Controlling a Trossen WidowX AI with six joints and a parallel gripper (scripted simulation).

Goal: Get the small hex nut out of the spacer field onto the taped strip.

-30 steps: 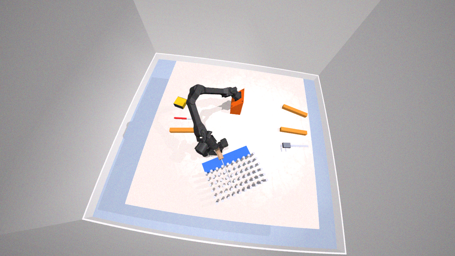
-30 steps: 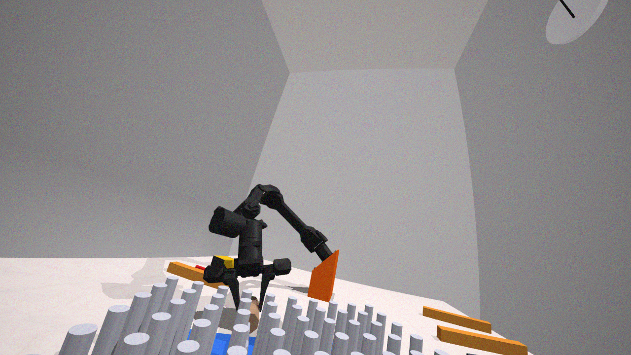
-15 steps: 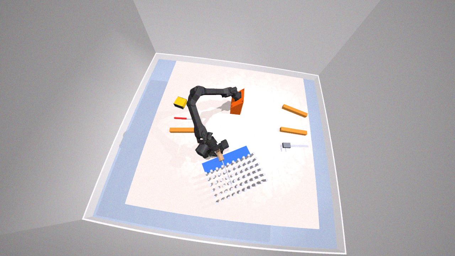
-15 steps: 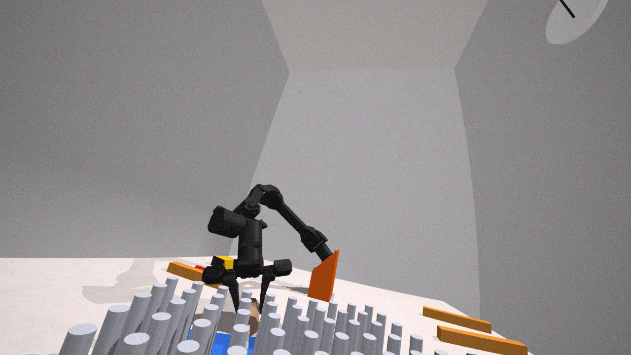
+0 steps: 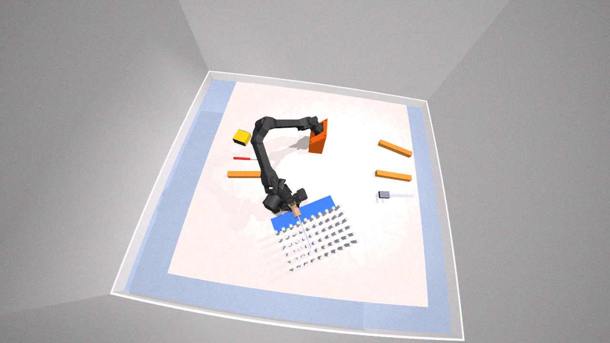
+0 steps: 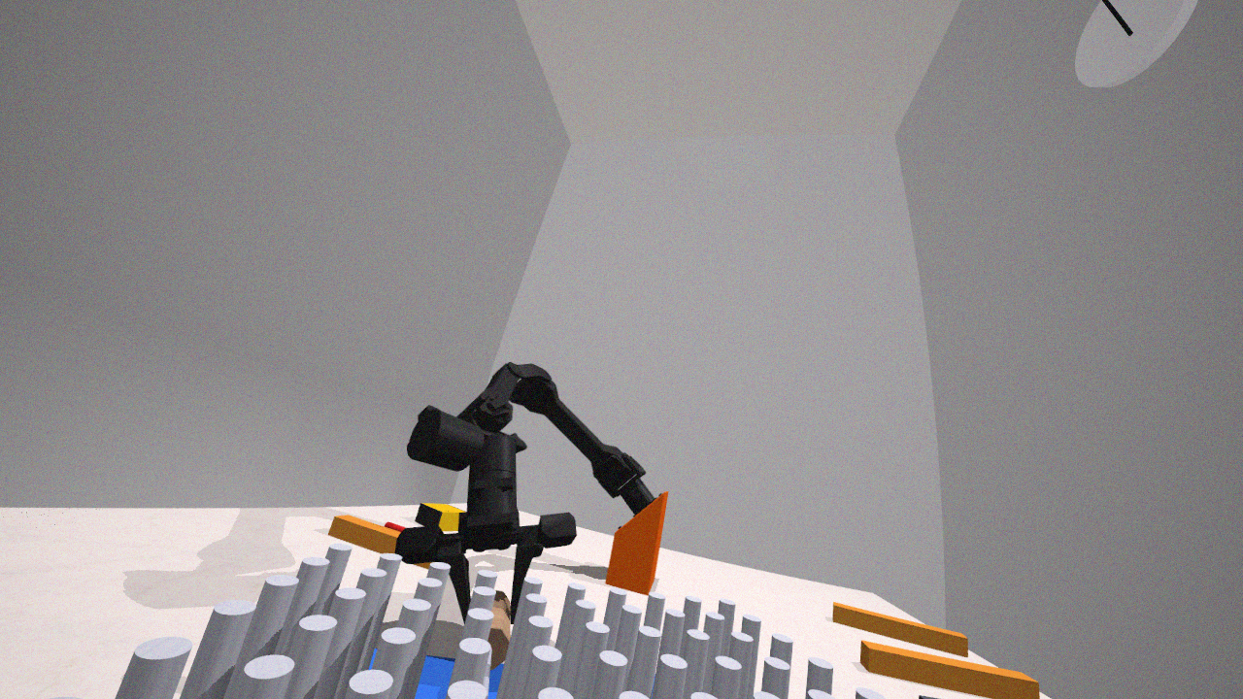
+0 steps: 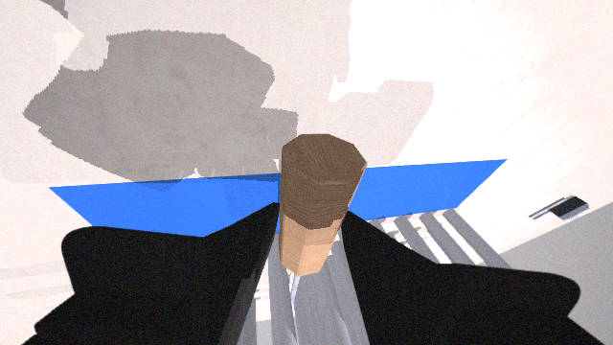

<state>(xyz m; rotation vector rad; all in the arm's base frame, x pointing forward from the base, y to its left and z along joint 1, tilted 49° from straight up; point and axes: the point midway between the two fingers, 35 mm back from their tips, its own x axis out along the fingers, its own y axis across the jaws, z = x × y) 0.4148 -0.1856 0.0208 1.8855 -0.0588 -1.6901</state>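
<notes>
My gripper tip is now 50 mm to the right of the blue taped strip, 30 mm above it and 20 mm short of it. The rest, counted from my gripper tip: hook tool: 100 mm ahead, 40 mm to the left; red-handled tool: 300 mm behind, 280 mm to the right, 30 mm below; yellow block: 440 mm behind, 340 mm to the right, 10 mm below.
</notes>
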